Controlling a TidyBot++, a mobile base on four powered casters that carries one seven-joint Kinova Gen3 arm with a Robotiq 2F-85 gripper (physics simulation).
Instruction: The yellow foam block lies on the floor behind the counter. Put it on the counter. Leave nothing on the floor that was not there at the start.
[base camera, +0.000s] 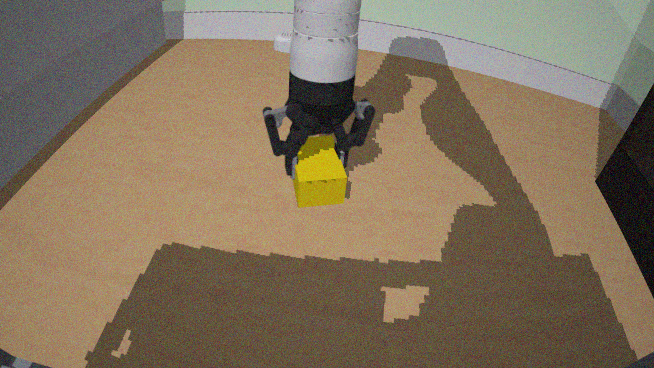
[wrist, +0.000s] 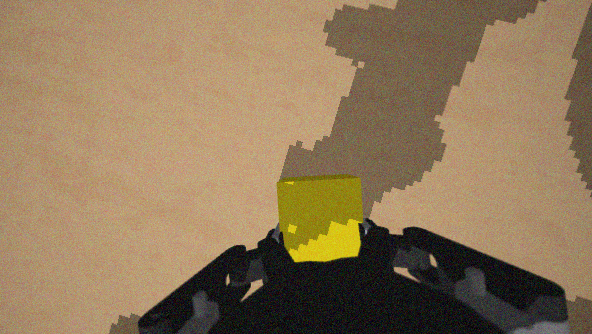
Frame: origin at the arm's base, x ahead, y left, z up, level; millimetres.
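Seen in the pictures: gripper, fingertip midpoint: (base camera: 315, 172) (wrist: 319, 228).
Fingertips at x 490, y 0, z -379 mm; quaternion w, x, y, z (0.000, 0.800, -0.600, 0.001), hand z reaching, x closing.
Observation:
A point is followed by its place in that frame.
The yellow foam block (base camera: 321, 186) {x 446, y -8, z -363 mm} (wrist: 320, 210) {x 513, y 4, z -352 mm} sits on the wooden floor, its front face toward the base camera. My gripper (base camera: 318, 167) {x 490, y 0, z -379 mm} (wrist: 319, 228) {x 490, y 0, z -379 mm} points down over the block, with one finger against each side. It is shut on the block. The rear part of the block lies under the gripper's palm and is partly hidden in the base camera view. I cannot make out the counter's top in either view.
A grey upright panel (base camera: 75, 65) {x 700, y 524, z -295 mm} runs along the left. A pale green wall (base camera: 480, 25) {x 992, y -408, z -260 mm} with a white baseboard (base camera: 225, 26) {x 1074, y 280, z -357 mm} closes the back. A small white object (base camera: 283, 43) stands by the baseboard. A dark upright surface (base camera: 635, 185) {x 448, y -551, z -321 mm} is at the right.

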